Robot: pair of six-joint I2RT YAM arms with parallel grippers.
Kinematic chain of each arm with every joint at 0, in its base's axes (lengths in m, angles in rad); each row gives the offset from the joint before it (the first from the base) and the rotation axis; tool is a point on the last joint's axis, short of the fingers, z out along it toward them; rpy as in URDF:
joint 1: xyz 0 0 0.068 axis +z
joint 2: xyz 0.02 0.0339 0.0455 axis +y
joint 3: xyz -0.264 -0.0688 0 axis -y
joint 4: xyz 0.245 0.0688 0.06 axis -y
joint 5: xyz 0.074 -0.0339 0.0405 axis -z
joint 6: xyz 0.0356 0 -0.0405 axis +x
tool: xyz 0 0 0 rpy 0 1.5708 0
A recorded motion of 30 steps. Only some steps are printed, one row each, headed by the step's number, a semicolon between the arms.
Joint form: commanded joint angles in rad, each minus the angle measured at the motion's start. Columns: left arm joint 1, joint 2, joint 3, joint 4, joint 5, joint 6; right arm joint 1, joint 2, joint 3, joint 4, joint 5, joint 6.
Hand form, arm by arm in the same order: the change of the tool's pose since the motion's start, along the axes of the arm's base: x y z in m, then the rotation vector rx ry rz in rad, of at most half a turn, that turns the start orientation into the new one. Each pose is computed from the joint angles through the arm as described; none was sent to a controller.
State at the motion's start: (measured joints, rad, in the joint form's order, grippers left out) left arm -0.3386 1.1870 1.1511 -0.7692 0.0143 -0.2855; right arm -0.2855 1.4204 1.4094 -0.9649 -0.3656 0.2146
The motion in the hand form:
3: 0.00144 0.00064 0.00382 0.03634 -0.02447 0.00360; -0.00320 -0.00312 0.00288 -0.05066 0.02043 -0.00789
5: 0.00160 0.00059 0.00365 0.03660 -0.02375 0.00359; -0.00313 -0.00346 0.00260 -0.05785 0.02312 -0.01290
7: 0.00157 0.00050 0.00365 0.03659 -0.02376 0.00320; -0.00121 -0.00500 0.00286 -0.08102 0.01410 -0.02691
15: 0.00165 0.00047 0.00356 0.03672 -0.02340 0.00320; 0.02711 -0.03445 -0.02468 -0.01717 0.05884 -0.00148
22: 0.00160 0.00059 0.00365 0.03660 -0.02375 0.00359; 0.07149 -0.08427 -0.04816 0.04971 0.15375 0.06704
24: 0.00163 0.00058 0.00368 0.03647 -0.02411 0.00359; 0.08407 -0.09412 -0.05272 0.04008 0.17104 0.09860
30: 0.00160 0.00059 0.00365 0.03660 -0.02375 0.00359; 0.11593 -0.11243 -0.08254 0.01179 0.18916 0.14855
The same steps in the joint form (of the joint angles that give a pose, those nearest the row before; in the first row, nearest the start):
3: -0.0004 0.0034 0.0141 0.0004 -0.0332 0.0267; -0.0084 -0.0004 0.0172 -0.0336 0.0450 -0.0324
5: -0.0004 0.0042 0.0141 0.0004 -0.0332 0.0267; -0.0084 0.0000 0.0168 -0.0332 0.0542 -0.0324
7: -0.0008 0.0042 0.0141 0.0004 -0.0332 0.0267; -0.0088 0.0023 0.0168 -0.0153 0.0778 -0.0324
15: -0.0008 0.0046 0.0141 0.0004 -0.0332 0.0267; -0.0801 0.1488 0.0557 0.0096 -0.0114 -0.0916
22: -0.0004 0.0042 0.0141 0.0004 -0.0332 0.0267; -0.1678 0.4402 0.3231 -0.1396 -0.0977 -0.2331
24: -0.0004 0.0042 0.0141 0.0008 -0.0332 0.0267; -0.1762 0.5169 0.4120 -0.1847 -0.0973 -0.2815
30: -0.0004 0.0042 0.0141 0.0004 -0.0332 0.0267; -0.1804 0.6810 0.5368 -0.1793 -0.0855 -0.3513

